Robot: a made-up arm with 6 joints.
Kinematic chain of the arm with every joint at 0, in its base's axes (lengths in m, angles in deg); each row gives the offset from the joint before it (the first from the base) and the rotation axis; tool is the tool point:
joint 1: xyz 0 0 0.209 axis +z
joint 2: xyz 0 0 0 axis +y
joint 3: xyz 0 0 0.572 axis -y
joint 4: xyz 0 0 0 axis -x
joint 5: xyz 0.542 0 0 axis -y
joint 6: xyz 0 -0.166 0 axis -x
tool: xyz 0 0 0
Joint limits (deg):
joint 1: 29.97..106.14
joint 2: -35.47..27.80
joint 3: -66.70..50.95
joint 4: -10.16..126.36
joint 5: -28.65..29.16
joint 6: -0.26..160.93
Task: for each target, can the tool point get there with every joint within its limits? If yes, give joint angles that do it. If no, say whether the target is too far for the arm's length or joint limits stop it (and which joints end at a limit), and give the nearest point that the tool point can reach.
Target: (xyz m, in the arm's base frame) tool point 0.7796 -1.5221 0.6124
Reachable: no: too far | nearest point 0.1653 -0.4301 1.2259 | short by 1.395 m
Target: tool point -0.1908 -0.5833 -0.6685
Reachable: no: joint limits stop it (at a limit: joint 1, joint 2, joint 3, joint 4) | nearest point 0.2506 -0.0441 0.1769 | short by 1.096 m
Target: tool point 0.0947 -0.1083 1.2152
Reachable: yes | joints 76.21 -30.59 25.14 44.81 23.45 28.00
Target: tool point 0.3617 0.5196 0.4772
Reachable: yes | joints 68.22 14.97 -25.08 30.44 7.43 16.62
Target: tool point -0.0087 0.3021 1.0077
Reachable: yes | joints 89.86 -20.47 -9.84 93.27 5.23 28.32
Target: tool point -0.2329 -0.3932 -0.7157
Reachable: no: joint limits stop it (at a limit: joint 1, joint 2, joint 3, joint 4) | nearest point 0.2506 -0.0441 0.1769 | short by 1.074 m
